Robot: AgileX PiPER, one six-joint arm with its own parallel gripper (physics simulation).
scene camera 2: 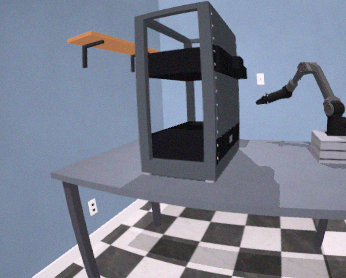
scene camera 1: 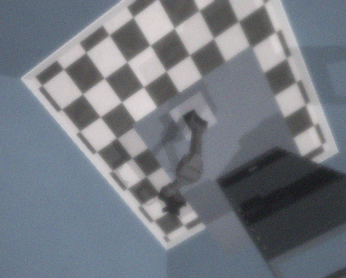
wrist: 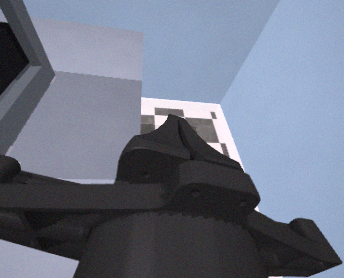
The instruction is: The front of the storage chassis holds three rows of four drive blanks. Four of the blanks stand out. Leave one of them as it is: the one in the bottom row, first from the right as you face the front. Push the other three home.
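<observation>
The storage chassis appears to be the upper black box [scene camera 2: 175,64] in the rack. Its front part juts out on the right, toward the arm, and is seen nearly edge-on. I cannot make out the rows or single drive blanks, nor which stand out. My gripper [scene camera 1: 172,206] [scene camera 2: 258,102] [wrist: 173,126] is shut, its two fingertips together with nothing seen between them. In scene camera 2 it hangs above the table, to the right of the chassis front and somewhat lower, clearly apart from it. The chassis front does not show in the wrist view.
The grey rack [scene camera 2: 209,100] [wrist: 44,67] stands on the table [scene camera 2: 120,157] [wrist: 95,112]. A lower black box [scene camera 2: 177,145] sits in it. The arm's base stands on a light block [scene camera 2: 327,147]. An orange shelf [scene camera 2: 107,42] is on the wall behind the rack.
</observation>
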